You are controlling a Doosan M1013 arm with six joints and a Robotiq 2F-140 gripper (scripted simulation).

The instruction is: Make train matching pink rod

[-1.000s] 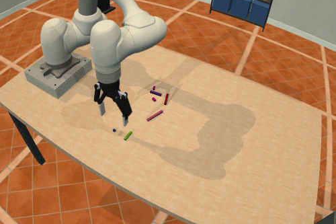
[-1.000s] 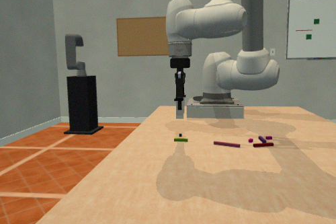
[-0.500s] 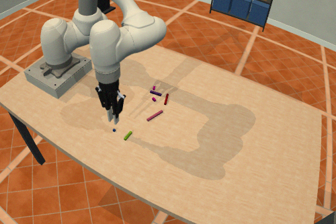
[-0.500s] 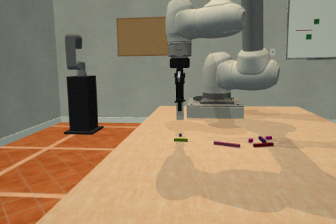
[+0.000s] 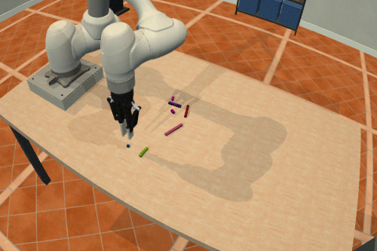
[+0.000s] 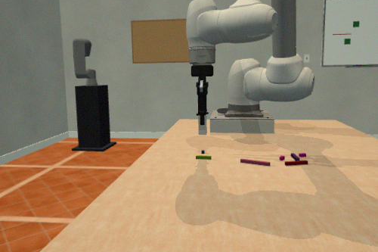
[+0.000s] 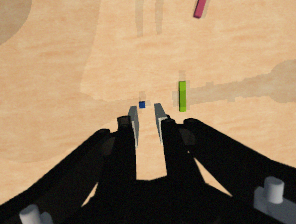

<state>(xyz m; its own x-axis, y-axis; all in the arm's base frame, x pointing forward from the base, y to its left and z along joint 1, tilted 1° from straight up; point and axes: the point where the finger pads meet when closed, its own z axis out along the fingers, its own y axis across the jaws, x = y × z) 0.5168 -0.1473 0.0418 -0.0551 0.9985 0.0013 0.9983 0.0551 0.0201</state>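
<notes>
The blue rod is 10 cm below my hand and 1 cm behind it. The rest, counted from my hand: pink rod (17 cm to the left, 10 cm below, 10 cm ahead); lime rod (10 cm below, 6 cm ahead, 1 cm to the left); purple rod (30 cm to the left, 10 cm below, 3 cm ahead).
</notes>
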